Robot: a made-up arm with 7 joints.
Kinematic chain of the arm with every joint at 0, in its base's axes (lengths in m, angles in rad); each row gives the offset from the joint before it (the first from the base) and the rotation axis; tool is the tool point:
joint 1: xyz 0 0 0.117 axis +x
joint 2: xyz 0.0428 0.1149 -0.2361 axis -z
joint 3: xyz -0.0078 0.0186 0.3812 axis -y
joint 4: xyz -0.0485 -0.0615 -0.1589 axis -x
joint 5: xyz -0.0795 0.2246 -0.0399 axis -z
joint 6: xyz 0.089 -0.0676 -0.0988 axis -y
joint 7: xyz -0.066 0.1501 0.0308 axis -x
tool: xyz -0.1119 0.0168 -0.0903
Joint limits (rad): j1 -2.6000..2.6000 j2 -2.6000..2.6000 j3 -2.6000..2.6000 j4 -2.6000..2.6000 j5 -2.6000..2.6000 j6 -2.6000..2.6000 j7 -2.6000..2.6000
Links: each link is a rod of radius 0.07 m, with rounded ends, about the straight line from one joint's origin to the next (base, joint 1, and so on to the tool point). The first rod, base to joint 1, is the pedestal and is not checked.
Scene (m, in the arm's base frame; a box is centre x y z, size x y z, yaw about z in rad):
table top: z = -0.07
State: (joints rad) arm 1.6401 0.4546 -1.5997 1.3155 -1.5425 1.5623 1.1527
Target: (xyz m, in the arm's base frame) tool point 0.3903 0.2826 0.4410
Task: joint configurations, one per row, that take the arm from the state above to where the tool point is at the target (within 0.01 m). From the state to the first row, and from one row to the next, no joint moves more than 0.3 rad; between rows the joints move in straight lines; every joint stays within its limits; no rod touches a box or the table.
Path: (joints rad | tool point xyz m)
1: 1.6028 0.6898 -1.3824 1.0610 -1.4319 1.6594 1.1493 | -0.5414 -0.1577 0.5198
2: 1.5654 0.9250 -1.1650 0.8066 -1.3213 1.7565 1.1460 | -0.3486 0.0180 0.7284
3: 1.5281 1.1603 -0.9477 0.5521 -1.2107 1.8536 1.1426 | -0.0690 0.1783 0.7792
4: 1.4907 1.3955 -0.7303 0.2977 -1.1001 1.9507 1.1392 | 0.2041 0.2759 0.6653
5: 1.4534 1.6307 -0.5130 0.0432 -0.9895 2.0477 1.1359 | 0.3903 0.2826 0.4410

